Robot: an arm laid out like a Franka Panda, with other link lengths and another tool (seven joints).
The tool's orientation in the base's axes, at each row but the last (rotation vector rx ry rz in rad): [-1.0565 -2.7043 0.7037]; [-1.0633 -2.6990 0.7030]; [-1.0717 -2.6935 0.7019]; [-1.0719 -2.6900 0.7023]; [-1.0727 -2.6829 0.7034]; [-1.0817 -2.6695 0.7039]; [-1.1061 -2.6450 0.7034]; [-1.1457 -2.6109 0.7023]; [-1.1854 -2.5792 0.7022]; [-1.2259 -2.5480 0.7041]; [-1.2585 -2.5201 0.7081]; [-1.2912 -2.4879 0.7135]
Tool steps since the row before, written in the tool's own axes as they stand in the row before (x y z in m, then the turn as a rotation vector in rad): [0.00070 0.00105 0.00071 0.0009 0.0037 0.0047]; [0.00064 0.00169 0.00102 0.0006 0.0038 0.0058]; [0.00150 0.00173 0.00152 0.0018 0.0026 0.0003]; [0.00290 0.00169 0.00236 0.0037 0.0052 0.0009]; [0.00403 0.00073 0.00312 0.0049 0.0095 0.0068]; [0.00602 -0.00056 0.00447 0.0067 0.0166 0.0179]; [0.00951 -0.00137 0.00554 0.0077 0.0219 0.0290]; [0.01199 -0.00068 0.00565 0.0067 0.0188 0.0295]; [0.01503 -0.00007 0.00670 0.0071 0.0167 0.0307]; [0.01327 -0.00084 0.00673 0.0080 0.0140 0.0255]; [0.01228 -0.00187 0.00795 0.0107 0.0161 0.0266]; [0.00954 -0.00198 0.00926 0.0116 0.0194 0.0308]
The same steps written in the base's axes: [-0.00010 0.00088 -0.00114 0.0001 0.0012 -0.0059]; [0.00024 0.00114 -0.00172 0.0001 0.0007 -0.0069]; [-0.00052 0.00156 -0.00220 0.0002 0.0028 -0.0016]; [-0.00183 0.00219 -0.00295 0.0002 0.0055 -0.0034]; [-0.00349 0.00209 -0.00316 0.0000 0.0069 -0.0106]; [-0.00615 0.00222 -0.00371 -0.0006 0.0086 -0.0238]; [-0.00946 0.00397 -0.00422 -0.0019 0.0086 -0.0361]; [-0.01063 0.00649 -0.00459 -0.0033 0.0059 -0.0350]; [-0.01240 0.00914 -0.00577 -0.0054 0.0046 -0.0349]; [-0.01153 0.00774 -0.00539 -0.0057 0.0055 -0.0291]; [-0.01195 0.00634 -0.00588 -0.0064 0.0084 -0.0311]; [-0.01085 0.00398 -0.00686 -0.0064 0.0095 -0.0365]
